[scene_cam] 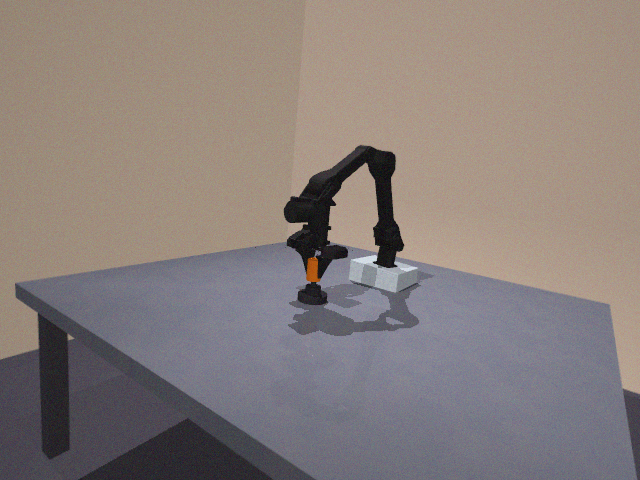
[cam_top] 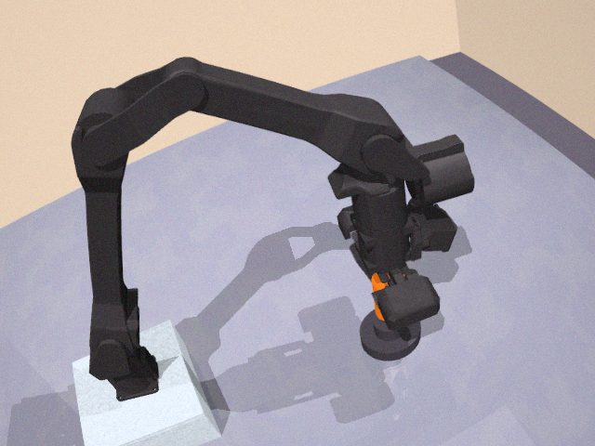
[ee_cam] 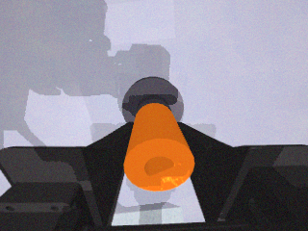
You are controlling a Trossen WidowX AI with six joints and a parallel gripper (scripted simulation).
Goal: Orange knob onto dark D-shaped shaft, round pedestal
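My gripper tip is now 4 cm above the round dark pedestal. Round my gripper tip: orange knob (2 cm above).
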